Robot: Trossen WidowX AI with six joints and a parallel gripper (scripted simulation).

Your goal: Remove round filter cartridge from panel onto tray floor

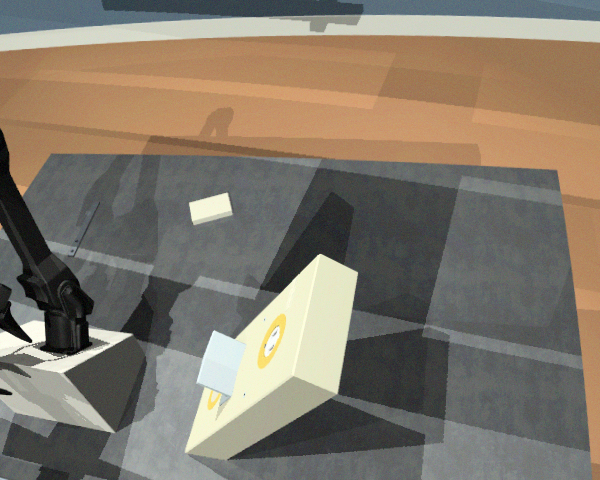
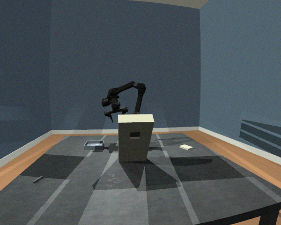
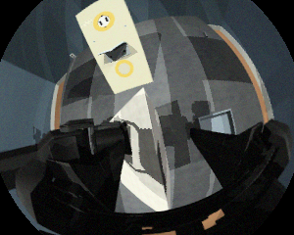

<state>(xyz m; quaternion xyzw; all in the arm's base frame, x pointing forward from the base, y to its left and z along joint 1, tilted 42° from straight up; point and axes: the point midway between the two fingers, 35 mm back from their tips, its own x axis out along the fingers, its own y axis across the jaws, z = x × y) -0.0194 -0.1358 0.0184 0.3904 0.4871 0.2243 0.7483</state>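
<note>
The filter cartridge is 390 mm ahead of my gripper tip, 90 mm to the left of it and 20 mm above it. Round my gripper tip: cream service panel 340 mm ahead, 90 mm to the left, 60 mm below; then cream block 90 mm ahead, 550 mm to the left, 210 mm below; then tray 50 mm behind, 200 mm to the right, 210 mm below.
</note>
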